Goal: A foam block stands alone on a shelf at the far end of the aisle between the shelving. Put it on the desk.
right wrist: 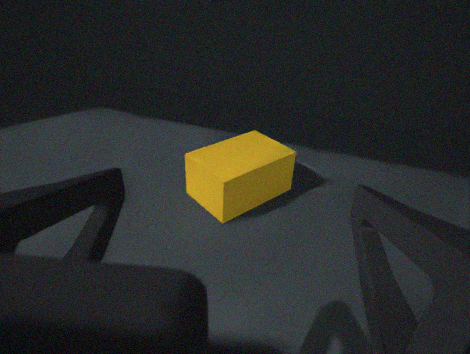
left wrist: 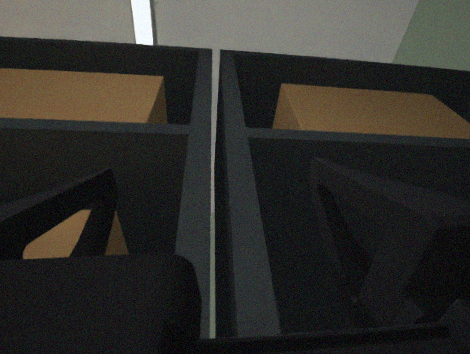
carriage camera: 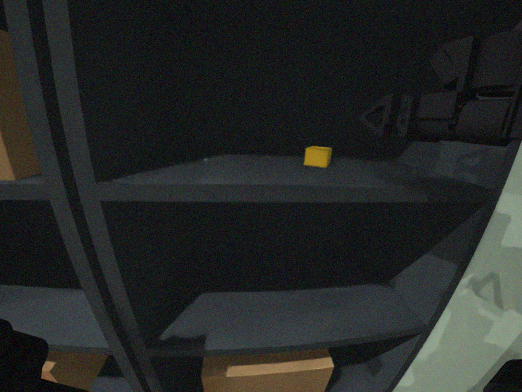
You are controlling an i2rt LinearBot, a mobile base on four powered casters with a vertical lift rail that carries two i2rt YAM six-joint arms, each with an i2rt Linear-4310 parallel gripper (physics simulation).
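Places are measured from the left arm's base along level axes (x ahead, y left, z up), in metres.
Pixels of known places: left gripper, fingertip midpoint: (left wrist: 212, 174); right gripper, fingertip midpoint: (right wrist: 235, 189) (carriage camera: 378, 119).
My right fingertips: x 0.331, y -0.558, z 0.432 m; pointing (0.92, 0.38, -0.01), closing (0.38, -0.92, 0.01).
Observation:
Ahead of a thing's pixels: the offset from my right fingertips to its top centre. "spot": to the spot under its first point. Level surfaces: height alone.
A yellow foam block @[dx +0.158, dy +0.074, dz -0.080 m] (carriage camera: 317, 157) (right wrist: 239, 175) stands on a dark grey shelf board (carriage camera: 250, 192) (right wrist: 165, 240). In the right wrist view the block lies beyond the fingertips, between their lines, turned with one corner towards the camera. My right gripper (right wrist: 235, 189) is open and empty, above the same shelf; in the carriage camera view it reaches in from the right, to the right of the block and apart from it. My left gripper (left wrist: 212, 174) is open and empty, facing the shelving away from the block. The desk does not show in these views.
A shelf upright (carriage camera: 82, 150) stands left of the block's bay. A lower shelf @[dz -0.582 m] (carriage camera: 300, 310) runs beneath, with a cardboard box @[dx +0.086, dy +0.192, dz -0.769 m] (carriage camera: 280, 372) under it. Another box @[spot: dx -0.095, dy +0.703, dz -0.023 m] (carriage camera: 17, 125) is at the far left. Shelf posts (left wrist: 197, 200) and boxes (left wrist: 360, 110) face the left gripper.

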